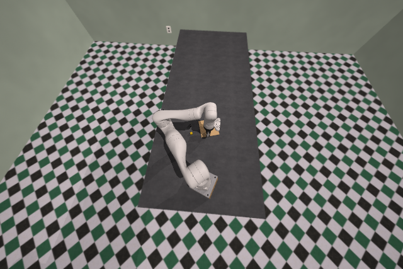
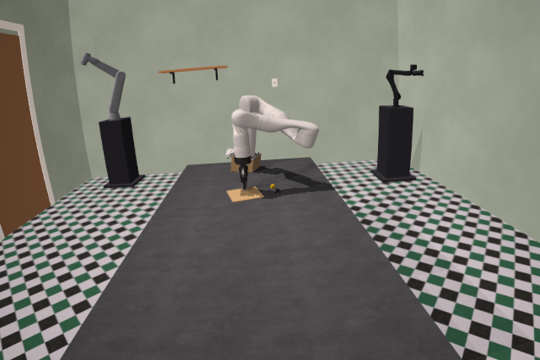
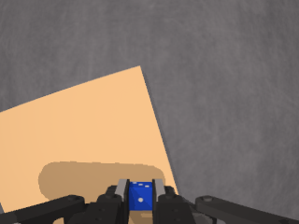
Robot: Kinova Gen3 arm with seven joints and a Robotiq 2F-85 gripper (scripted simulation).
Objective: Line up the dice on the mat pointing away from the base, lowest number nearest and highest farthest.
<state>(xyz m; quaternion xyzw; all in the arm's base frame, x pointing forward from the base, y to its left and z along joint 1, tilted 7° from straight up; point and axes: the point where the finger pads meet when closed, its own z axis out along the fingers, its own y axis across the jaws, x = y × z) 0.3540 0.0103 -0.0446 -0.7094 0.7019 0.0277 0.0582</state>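
My gripper is now 10 mm above the blue die. From my hand the other things lie so: black die (150 mm to the left, 40 mm ahead, 20 mm below); then yellow die (130 mm to the left, 20 mm below, 20 mm behind); then tan mat (50 mm ahead, 20 mm below).
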